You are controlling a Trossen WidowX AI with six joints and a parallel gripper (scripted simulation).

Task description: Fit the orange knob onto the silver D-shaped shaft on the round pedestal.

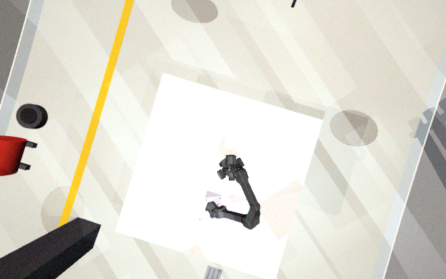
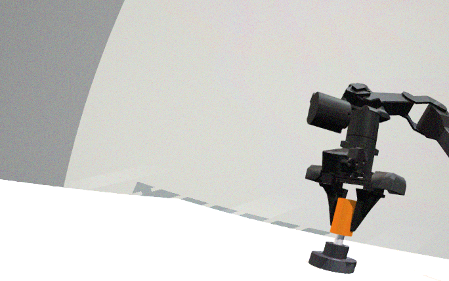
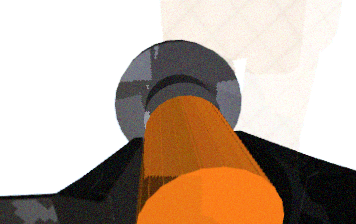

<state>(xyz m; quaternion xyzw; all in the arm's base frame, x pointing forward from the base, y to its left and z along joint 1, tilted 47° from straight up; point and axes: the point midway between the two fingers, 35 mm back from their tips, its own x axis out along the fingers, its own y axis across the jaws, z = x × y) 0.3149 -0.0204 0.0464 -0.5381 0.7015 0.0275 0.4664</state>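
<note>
Right now the dark round pedestal is 40 mm below my gripper tip. From my gripper tip the other things lie so: orange knob: 30 mm above.
</note>
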